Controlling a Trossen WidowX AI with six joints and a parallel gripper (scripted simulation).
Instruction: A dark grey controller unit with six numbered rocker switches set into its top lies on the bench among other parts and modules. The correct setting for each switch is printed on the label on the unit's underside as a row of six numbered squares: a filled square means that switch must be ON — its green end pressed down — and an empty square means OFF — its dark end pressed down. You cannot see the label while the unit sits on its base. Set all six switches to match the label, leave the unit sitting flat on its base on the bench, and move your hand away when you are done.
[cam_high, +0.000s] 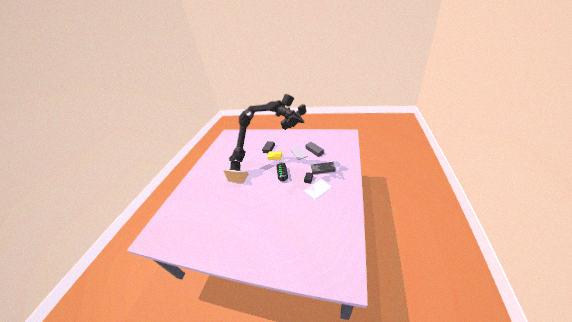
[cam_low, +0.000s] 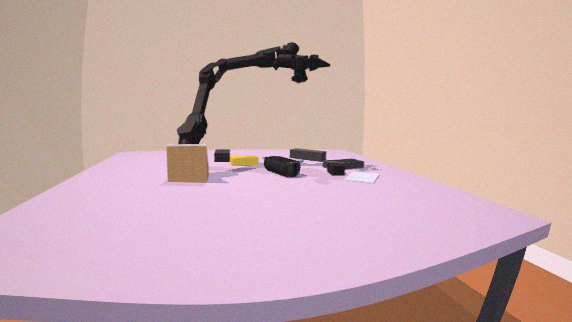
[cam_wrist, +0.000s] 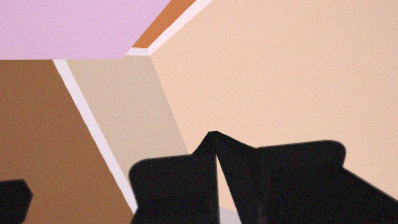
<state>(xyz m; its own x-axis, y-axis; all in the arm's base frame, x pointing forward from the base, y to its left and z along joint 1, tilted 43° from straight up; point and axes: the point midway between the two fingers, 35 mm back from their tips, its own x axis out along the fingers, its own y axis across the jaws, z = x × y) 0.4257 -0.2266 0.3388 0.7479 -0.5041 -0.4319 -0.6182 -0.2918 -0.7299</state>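
The small dark cube lies 38 cm below my gripper tip and 6 cm to the right of it. The rest, counted from my gripper tip: grey plate (39 cm below, 23 cm to the left, 9 cm behind); then flat dark module (38 cm below, 10 cm ahead, 3 cm to the left); then white sheet (39 cm below, 15 cm to the right, 6 cm ahead).
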